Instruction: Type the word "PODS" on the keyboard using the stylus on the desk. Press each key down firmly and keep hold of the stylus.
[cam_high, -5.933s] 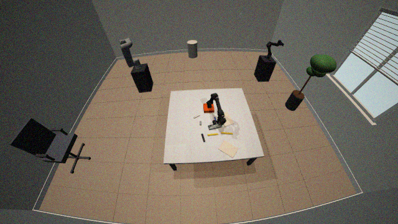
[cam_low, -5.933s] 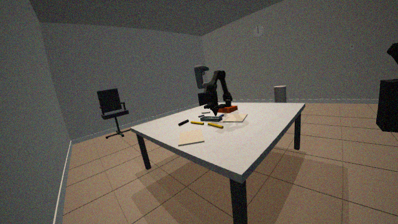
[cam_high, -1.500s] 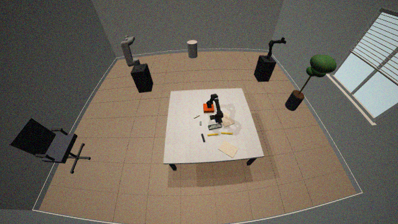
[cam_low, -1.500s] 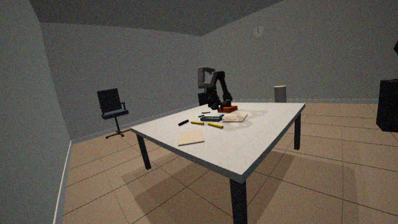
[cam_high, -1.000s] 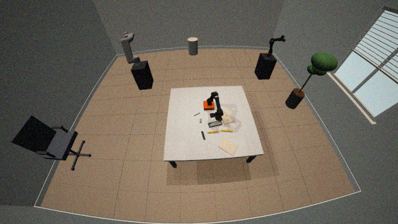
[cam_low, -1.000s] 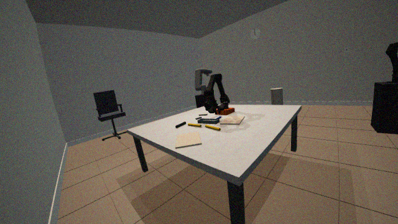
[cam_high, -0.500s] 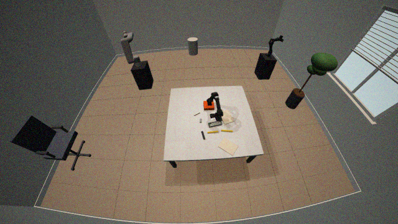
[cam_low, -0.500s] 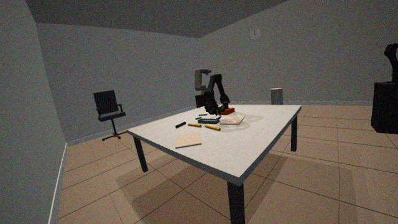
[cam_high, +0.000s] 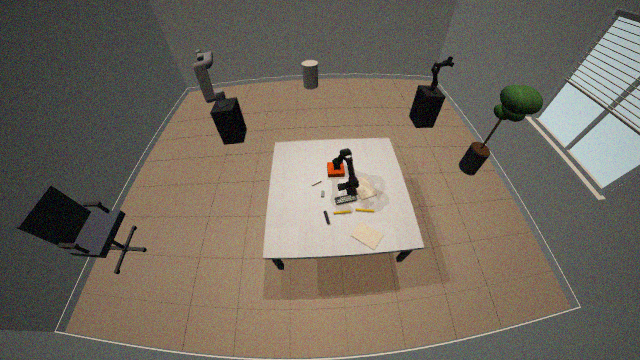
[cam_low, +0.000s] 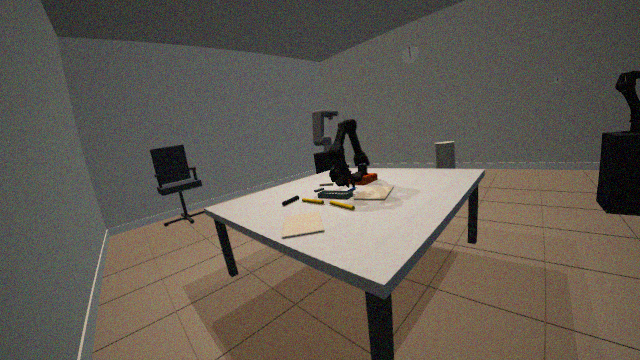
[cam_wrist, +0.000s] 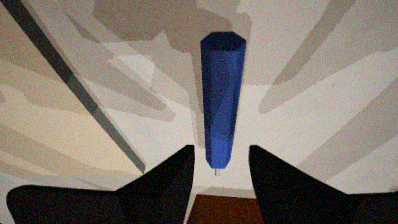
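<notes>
Now: gripper tip 2 cm past the blue stylus and 1 cm above it. Also, from my gripper tip: tan pad 49 cm ahead, 10 cm to the left, 2 cm below; then black rod 29 cm ahead, 21 cm to the right, 1 cm below.
</notes>
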